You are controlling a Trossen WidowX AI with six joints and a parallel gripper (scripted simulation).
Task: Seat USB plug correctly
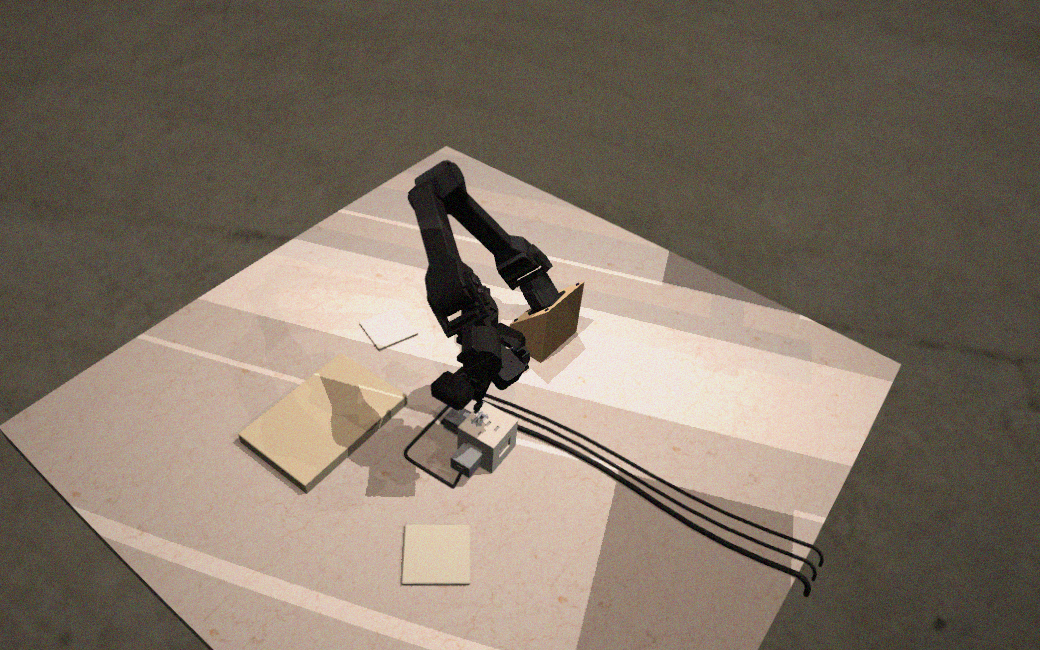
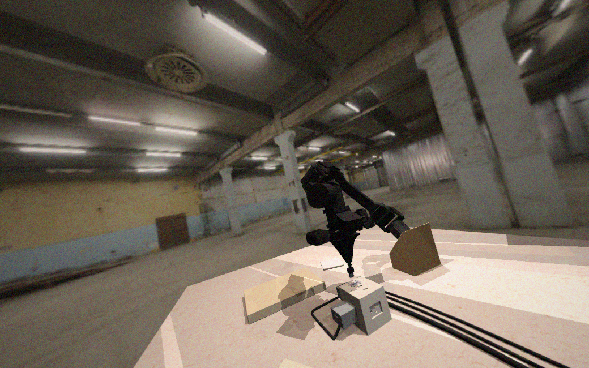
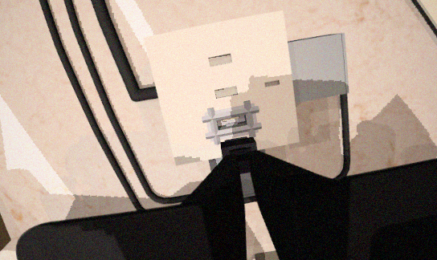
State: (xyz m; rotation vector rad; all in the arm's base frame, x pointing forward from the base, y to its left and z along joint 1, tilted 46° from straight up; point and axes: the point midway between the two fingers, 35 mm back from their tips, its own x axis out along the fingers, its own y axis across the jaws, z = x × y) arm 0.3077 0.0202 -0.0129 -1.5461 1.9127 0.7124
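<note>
Now: the usb socket 60 mm below my gripper tip. Round my gripper tip: black usb plug 20 mm below; tan board 260 mm to the right, 120 mm below, 110 mm ahead.
</note>
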